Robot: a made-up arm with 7 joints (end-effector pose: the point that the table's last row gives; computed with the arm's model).
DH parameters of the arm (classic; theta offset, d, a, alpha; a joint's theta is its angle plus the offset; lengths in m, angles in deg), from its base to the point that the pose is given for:
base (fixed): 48.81 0 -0.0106 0
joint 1: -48.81 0.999 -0.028 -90
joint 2: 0 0.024 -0.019 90
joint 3: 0 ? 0.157 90
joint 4: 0 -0.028 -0.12 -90
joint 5: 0 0.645 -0.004 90
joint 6: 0 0.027 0.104 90
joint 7: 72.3 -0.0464 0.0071 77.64
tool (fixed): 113.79 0.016 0 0
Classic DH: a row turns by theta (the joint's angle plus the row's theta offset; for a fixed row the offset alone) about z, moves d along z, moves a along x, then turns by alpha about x.
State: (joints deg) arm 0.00 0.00 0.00 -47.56 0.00 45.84 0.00
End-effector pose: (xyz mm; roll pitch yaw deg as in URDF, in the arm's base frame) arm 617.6 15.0 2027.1 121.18 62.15 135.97
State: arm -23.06 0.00 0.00 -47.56 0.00 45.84 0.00
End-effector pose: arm 576.7 -231.5 2027.1 121.18 62.15 112.91
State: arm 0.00 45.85 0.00 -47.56 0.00 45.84 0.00
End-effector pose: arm 1157.3 15.0 1246.8 153.72 22.01 159.50
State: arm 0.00 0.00 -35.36 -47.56 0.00 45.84 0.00
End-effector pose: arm 493.1 -373.5 2027.1 121.18 62.15 100.61
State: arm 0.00 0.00 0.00 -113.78 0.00 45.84 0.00
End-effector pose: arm 828.6 15.0 1218.3 160.73 2.81 161.03
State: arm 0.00 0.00 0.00 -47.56 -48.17 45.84 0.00
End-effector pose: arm 591.9 -12.2 2055.2 -136.56 73.34 -159.43
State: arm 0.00 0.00 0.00 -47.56 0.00 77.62 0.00
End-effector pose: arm 578.6 15.0 2085.6 40.85 68.20 60.99
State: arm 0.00 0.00 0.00 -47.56 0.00 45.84 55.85
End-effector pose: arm 608.5 1.8 2027.4 122.30 63.67 81.14
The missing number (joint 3, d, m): 0.462
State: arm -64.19 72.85 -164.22 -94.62 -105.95 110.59 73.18
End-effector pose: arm -203.1 -369.5 1970.1 14.22 -38.45 57.33
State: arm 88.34 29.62 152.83 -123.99 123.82 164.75 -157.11
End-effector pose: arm -407.3 -492.4 1439.2 -33.31 19.53 -91.45
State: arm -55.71 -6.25 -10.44 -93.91 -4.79 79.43 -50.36
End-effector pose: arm 340.0 -748.1 1649.2 123.84 54.68 121.99
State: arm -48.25 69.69 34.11 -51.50 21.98 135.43 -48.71
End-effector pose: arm 984.7 -646.4 935.0 41.80 38.06 63.83
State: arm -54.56 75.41 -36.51 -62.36 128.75 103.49 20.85
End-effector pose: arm 171.8 -1049.7 613.6 129.18 -13.80 -17.35
